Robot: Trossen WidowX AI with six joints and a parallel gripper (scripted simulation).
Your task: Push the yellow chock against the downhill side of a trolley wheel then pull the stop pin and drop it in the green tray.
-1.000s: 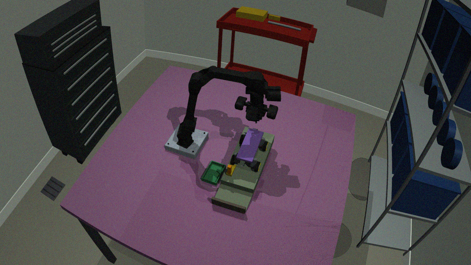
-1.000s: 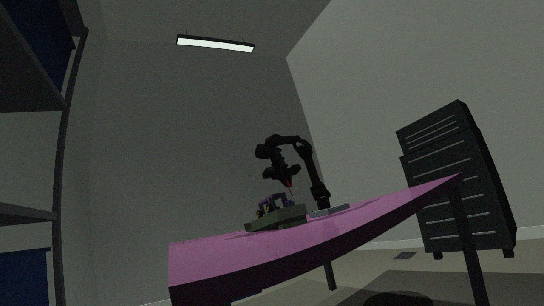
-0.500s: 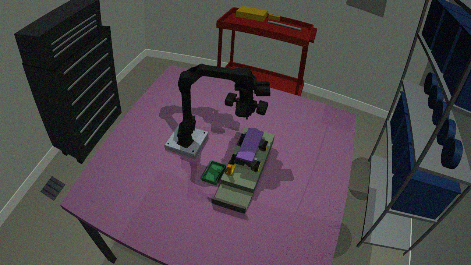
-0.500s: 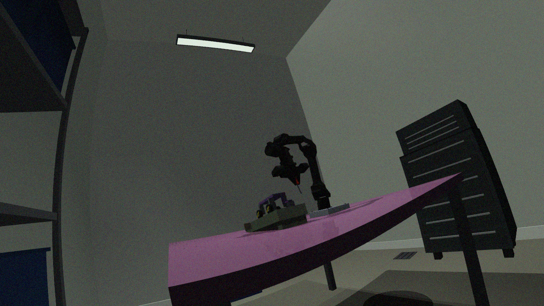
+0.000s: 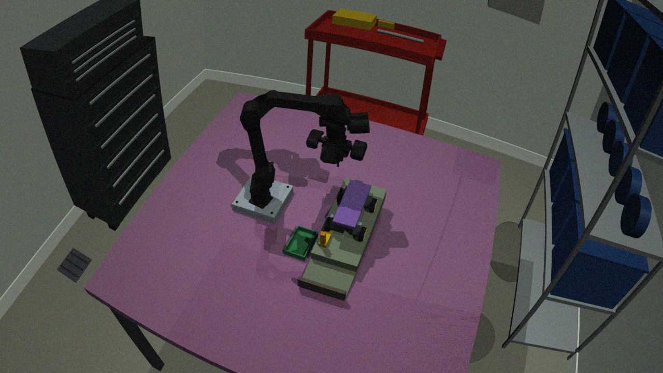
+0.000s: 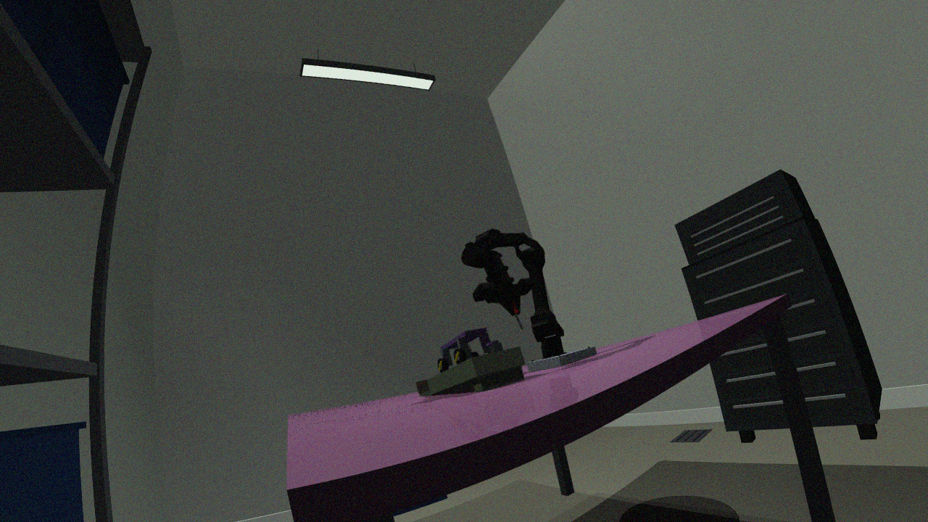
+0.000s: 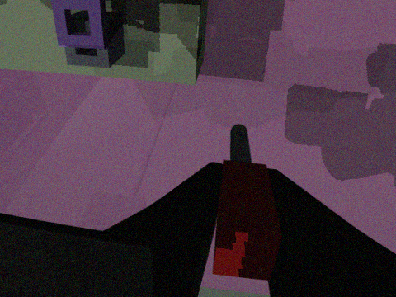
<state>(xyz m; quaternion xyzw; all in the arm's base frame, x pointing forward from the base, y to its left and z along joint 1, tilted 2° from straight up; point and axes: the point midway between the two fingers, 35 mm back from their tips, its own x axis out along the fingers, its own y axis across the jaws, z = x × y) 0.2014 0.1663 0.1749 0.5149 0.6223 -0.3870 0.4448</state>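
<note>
My gripper tip is now 10 mm short of the green tray, 250 mm to the left of it and 190 mm above it. The rest, counted from my gripper tip: trolley (120 mm ahead, 120 mm to the right, 70 mm below); then red-headed stop pin (right at my gripper tip); then olive ramp (120 mm ahead, 120 mm to the right, 130 mm below).
</note>
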